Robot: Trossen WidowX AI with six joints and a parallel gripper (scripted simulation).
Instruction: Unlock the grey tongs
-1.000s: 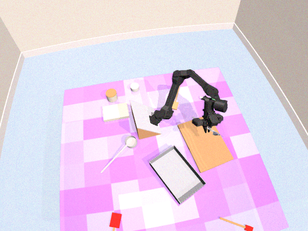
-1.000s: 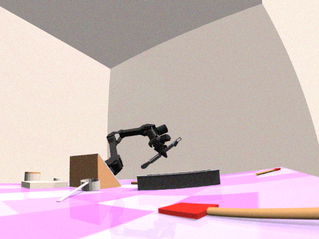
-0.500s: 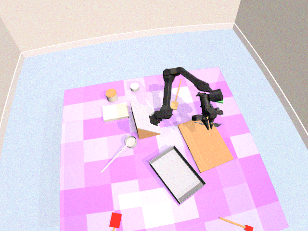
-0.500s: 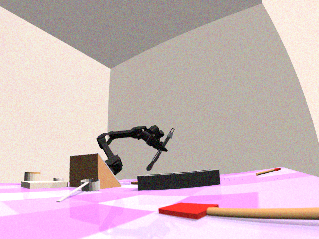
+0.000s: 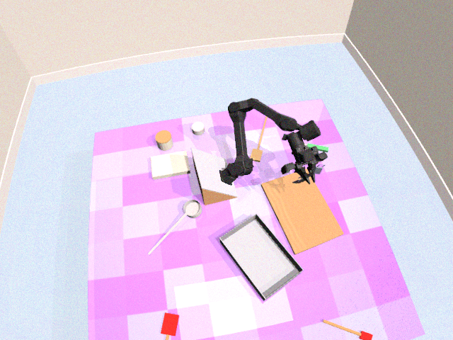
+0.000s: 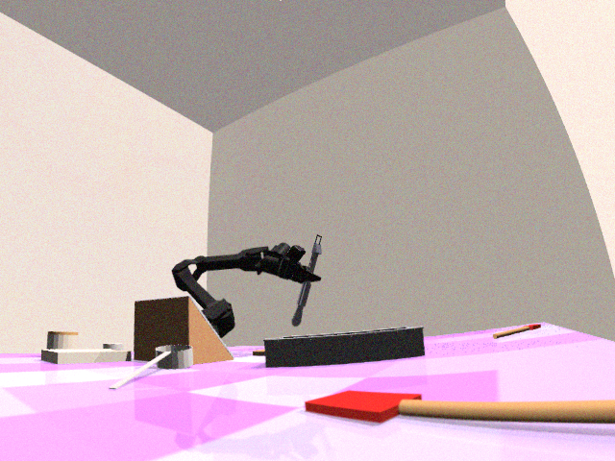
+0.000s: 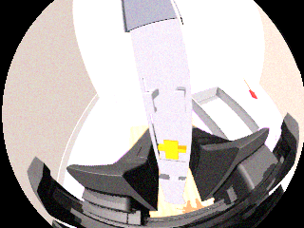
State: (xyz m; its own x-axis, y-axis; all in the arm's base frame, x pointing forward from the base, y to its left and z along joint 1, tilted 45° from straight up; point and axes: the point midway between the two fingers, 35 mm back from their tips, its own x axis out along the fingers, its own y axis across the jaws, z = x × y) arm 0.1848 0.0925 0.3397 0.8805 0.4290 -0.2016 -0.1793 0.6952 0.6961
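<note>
Now: gripper tip 22 cm above the wooden board. From my gripper tip the other things lie so: white slab (34 cm behind, 56 cm to the right, 21 cm below); roasting tin (18 cm ahead, 23 cm to the right, 20 cm below).
</note>
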